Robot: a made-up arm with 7 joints.
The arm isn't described. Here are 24 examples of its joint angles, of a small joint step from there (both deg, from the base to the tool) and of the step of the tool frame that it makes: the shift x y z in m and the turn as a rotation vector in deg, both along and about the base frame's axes.
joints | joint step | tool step
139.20 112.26 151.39 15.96 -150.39 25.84 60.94 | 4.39 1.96 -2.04 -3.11 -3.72 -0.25 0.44 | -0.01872 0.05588 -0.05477 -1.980 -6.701 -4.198
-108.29 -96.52 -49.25 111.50 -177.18 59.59 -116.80 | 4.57 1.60 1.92 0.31 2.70 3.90 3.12 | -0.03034 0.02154 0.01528 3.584 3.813 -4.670
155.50 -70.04 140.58 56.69 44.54 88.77 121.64 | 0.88 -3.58 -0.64 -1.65 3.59 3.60 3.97 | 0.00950 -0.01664 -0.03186 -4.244 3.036 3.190
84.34 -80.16 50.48 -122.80 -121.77 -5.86 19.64 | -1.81 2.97 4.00 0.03 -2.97 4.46 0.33 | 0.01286 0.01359 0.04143 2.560 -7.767 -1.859
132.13 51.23 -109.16 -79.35 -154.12 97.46 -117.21 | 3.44 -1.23 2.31 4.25 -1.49 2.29 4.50 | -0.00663 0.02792 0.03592 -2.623 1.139 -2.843
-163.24 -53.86 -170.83 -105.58 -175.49 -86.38 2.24 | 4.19 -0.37 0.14 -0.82 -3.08 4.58 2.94 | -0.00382 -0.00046 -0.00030 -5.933 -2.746 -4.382
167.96 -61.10 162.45 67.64 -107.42 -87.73 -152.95 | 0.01 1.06 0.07 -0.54 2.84 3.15 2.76 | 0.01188 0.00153 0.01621 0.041 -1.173 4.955
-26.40 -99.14 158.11 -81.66 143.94 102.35 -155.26 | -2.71 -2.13 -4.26 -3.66 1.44 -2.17 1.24 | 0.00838 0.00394 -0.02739 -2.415 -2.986 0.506
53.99 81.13 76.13 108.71 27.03 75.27 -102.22 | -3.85 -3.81 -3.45 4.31 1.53 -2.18 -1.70 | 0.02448 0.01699 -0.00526 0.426 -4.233 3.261
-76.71 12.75 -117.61 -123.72 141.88 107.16 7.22 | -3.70 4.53 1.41 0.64 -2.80 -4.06 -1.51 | 0.00217 0.02936 -0.01991 -3.991 -3.247 -1.272
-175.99 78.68 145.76 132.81 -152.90 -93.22 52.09 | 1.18 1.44 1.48 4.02 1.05 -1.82 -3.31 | 0.00103 -0.01893 -0.02284 2.219 -0.169 -6.928
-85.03 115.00 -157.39 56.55 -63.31 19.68 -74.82 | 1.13 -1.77 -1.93 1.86 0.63 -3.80 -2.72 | 0.01996 -0.00658 0.03903 1.351 1.231 2.360
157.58 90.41 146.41 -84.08 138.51 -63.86 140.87 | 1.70 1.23 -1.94 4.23 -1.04 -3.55 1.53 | -0.03265 0.00561 0.00482 0.194 3.472 -5.765
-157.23 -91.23 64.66 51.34 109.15 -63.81 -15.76 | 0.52 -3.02 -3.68 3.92 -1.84 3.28 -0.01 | -0.00534 -0.00283 -0.01143 4.103 3.327 3.475
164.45 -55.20 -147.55 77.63 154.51 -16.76 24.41 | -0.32 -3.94 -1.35 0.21 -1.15 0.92 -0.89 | -0.00236 0.01312 -0.05243 1.077 2.803 -0.321
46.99 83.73 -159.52 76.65 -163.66 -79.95 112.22 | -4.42 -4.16 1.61 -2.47 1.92 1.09 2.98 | 0.01423 0.05069 0.02755 -1.050 -2.975 0.660
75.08 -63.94 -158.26 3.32 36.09 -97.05 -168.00 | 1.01 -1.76 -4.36 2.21 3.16 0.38 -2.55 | 0.01165 0.02566 -0.03423 -6.242 -0.878 -0.061
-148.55 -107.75 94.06 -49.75 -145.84 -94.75 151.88 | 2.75 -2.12 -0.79 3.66 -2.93 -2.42 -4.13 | -0.01241 -0.00150 -0.03059 7.683 -0.583 -1.480
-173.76 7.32 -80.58 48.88 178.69 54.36 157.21 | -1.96 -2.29 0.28 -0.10 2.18 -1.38 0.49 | 0.04286 -0.01150 0.00696 2.086 3.481 -0.063
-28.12 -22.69 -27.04 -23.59 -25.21 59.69 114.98 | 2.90 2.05 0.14 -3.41 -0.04 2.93 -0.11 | 0.00472 0.01760 -0.00098 -0.765 0.640 -3.652
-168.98 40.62 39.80 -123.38 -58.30 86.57 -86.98 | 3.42 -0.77 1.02 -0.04 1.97 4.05 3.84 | -0.02109 0.00730 0.00073 1.670 4.407 -8.704
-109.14 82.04 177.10 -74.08 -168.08 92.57 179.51 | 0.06 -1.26 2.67 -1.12 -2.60 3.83 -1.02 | 0.01449 0.00077 0.01704 -2.276 -4.168 -3.326
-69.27 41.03 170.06 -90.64 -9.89 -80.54 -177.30 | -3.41 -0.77 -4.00 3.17 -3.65 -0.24 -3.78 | -0.06169 0.02652 0.02850 3.149 2.987 0.714
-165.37 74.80 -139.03 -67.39 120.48 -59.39 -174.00 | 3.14 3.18 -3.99 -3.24 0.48 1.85 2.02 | 0.04245 0.01725 -0.07793 -6.751 -7.044 -4.355
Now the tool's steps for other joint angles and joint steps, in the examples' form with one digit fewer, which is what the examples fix.
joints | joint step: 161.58 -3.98 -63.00 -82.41 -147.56 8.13 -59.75 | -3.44 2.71 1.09 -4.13 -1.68 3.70 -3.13
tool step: -0.0415 -0.0040 -0.0312 -5.49 3.25 0.60
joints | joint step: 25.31 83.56 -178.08 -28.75 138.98 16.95 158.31 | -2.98 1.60 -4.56 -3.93 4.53 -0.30 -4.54
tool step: 0.0057 0.0704 -0.0535 6.00 4.05 2.43
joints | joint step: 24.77 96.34 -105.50 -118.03 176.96 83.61 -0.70 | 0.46 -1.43 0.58 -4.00 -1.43 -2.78 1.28
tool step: -0.0135 0.0212 0.0104 -1.52 -2.27 -1.96
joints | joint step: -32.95 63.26 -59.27 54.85 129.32 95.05 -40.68 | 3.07 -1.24 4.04 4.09 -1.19 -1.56 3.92
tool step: 0.0213 -0.0334 -0.0156 -7.98 0.71 0.12
